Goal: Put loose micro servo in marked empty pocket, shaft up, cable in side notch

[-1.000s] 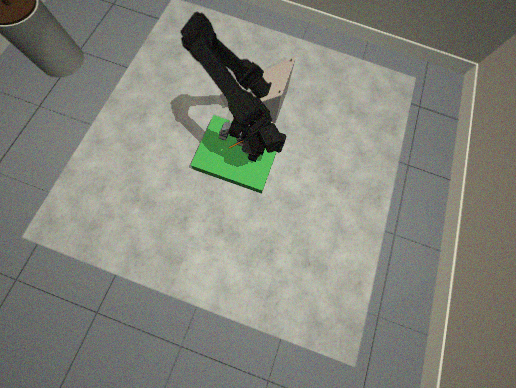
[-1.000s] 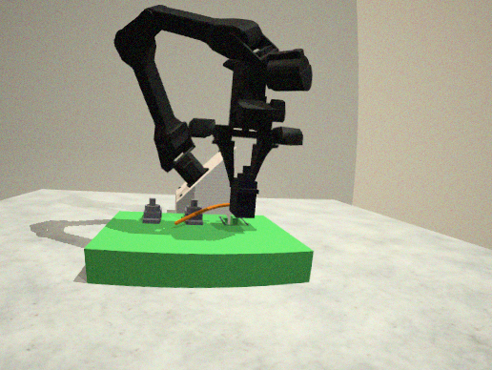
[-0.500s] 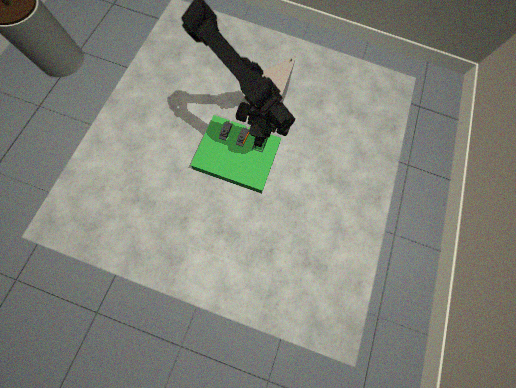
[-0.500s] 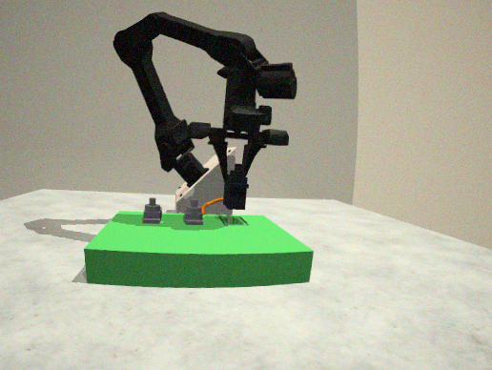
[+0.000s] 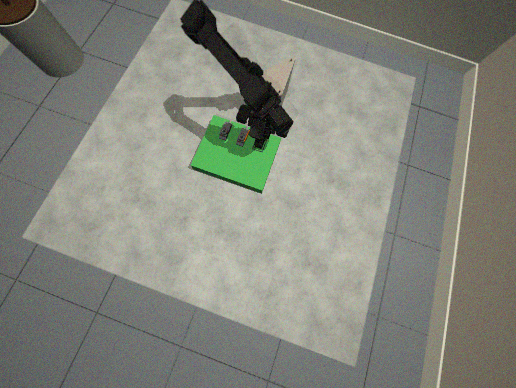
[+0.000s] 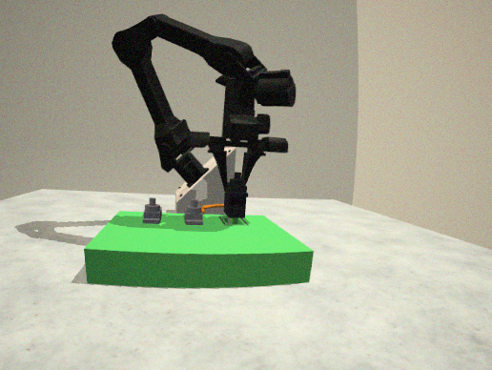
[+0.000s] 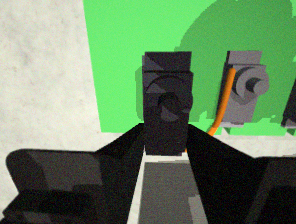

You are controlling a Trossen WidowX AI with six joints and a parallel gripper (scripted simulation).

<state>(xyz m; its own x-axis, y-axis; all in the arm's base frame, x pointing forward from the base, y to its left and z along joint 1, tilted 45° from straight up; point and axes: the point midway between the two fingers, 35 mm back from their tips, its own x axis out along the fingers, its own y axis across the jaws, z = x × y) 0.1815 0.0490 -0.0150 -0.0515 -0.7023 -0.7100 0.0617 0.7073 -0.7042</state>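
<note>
Now: gripper tip 120 mm short of the green deck, 80 mm to the left of it and 80 mm above it.
</note>
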